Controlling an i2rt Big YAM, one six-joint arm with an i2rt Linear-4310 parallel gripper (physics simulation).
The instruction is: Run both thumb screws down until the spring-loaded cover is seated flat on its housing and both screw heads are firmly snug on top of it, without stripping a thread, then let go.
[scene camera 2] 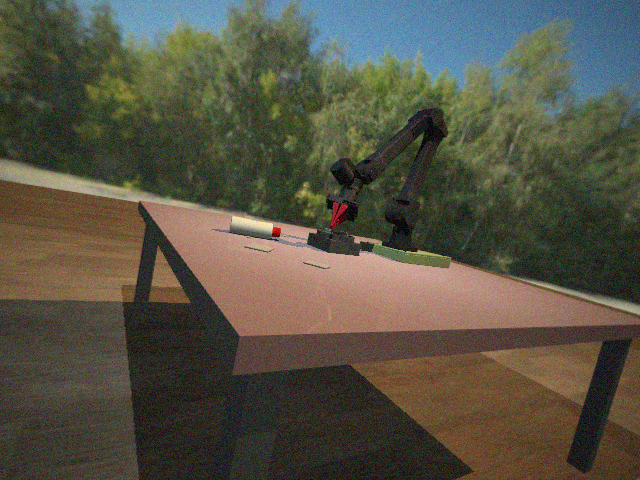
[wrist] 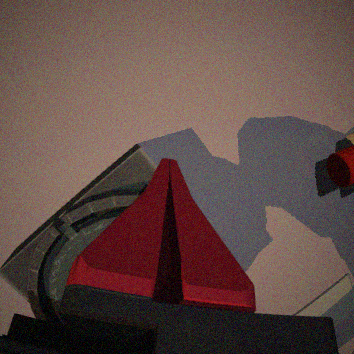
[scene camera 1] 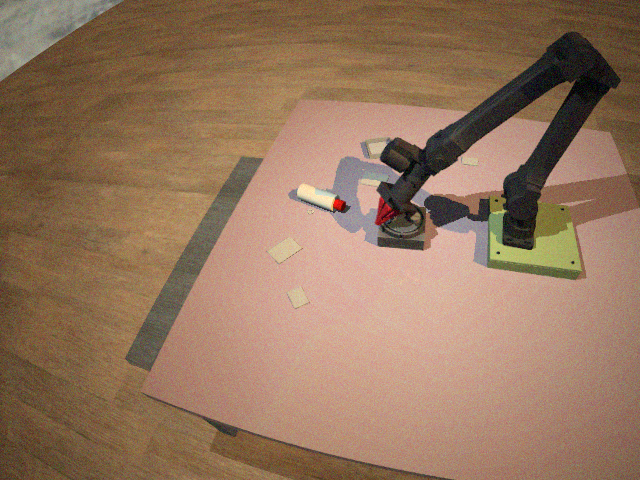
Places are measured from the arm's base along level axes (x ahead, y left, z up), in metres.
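Pixels of known places: gripper, fingertip midpoint: (scene camera 2: pixel 331 227) (wrist: pixel 166 167) (scene camera 1: pixel 376 224); arm's base, origin of the base link: (scene camera 2: pixel 399 248) (scene camera 1: pixel 517 232).
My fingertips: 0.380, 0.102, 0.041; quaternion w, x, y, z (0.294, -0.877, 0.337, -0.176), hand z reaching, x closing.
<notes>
Ahead of a thing's pixels: the offset from my fingertips to its top centre, as dx, dy, dz.
The dark square housing @[-0.058, -0.058, -0.019] (scene camera 1: pixel 401 241) (scene camera 2: pixel 333 242) (wrist: pixel 131 171) stands on the pink table, with a raised ring on top. Part of the round grey-green cover @[-0.058, -0.058, -0.021] (wrist: pixel 61 257) shows inside the ring in the wrist view. The rest is behind the fingers, so I cannot tell whether it lies flat. No thumb screw head can be made out in any view. My gripper (scene camera 1: pixel 378 222) (scene camera 2: pixel 333 227) (wrist: pixel 166 167) is shut, its red fingertips together with nothing between them. The tips are over or close to the housing's edge in the scene views; whether they touch it I cannot tell.
A white bottle @[+0.197, -0.108, -0.025] (scene camera 1: pixel 316 197) (scene camera 2: pixel 251 227) with a red cap @[+0.136, -0.094, -0.035] (scene camera 1: pixel 339 205) (scene camera 2: pixel 276 231) (wrist: pixel 342 168) lies beyond the housing. Thin beige tiles @[+0.242, +0.086, -0.072] (scene camera 1: pixel 284 250) @[+0.148, +0.222, -0.072] (scene camera 1: pixel 298 297) lie on the table. A small frame-like piece @[+0.090, -0.410, -0.055] (scene camera 1: pixel 366 149) lies behind the wrist. The green base plate (scene camera 1: pixel 537 259) (scene camera 2: pixel 413 256) carries the arm.
</notes>
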